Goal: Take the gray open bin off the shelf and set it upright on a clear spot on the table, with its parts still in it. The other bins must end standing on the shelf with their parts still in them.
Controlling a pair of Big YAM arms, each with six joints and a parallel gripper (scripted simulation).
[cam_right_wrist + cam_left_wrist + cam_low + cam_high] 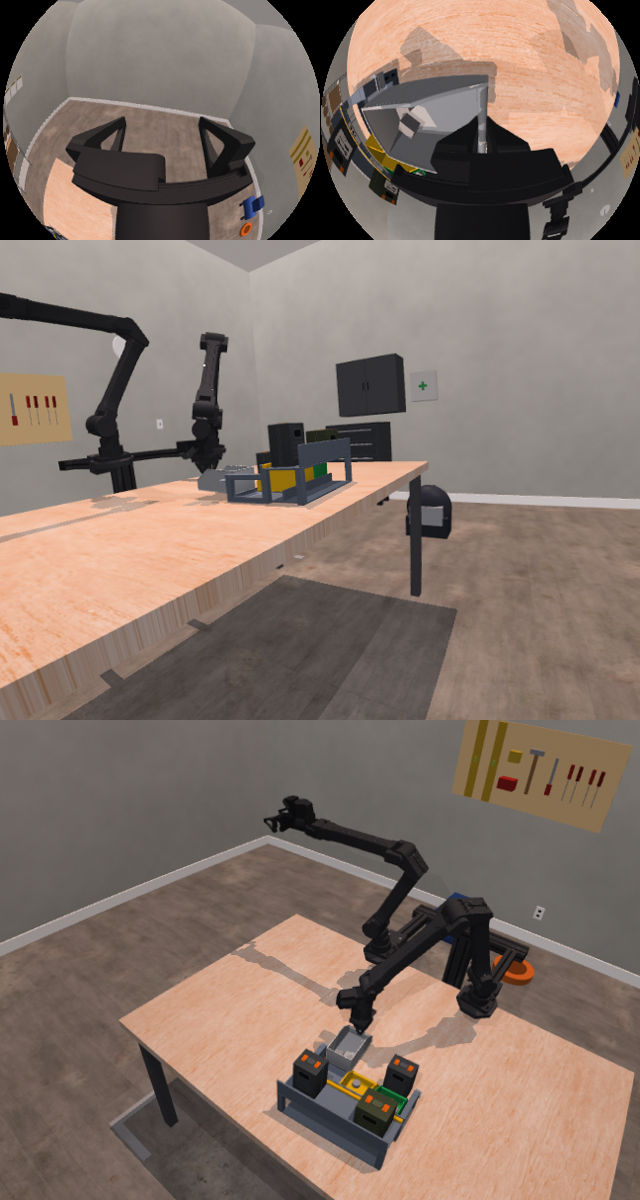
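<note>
Now: the gray open bin 8 cm ahead of my left hand and 1 cm to the left of it. Also, from my left hand: yellow bin: 23 cm ahead, 15 cm to the left, 1 cm below; gray shelf: 25 cm ahead, 15 cm to the left, 1 cm above; green bin: 26 cm to the left, 21 cm ahead, 1 cm below.
</note>
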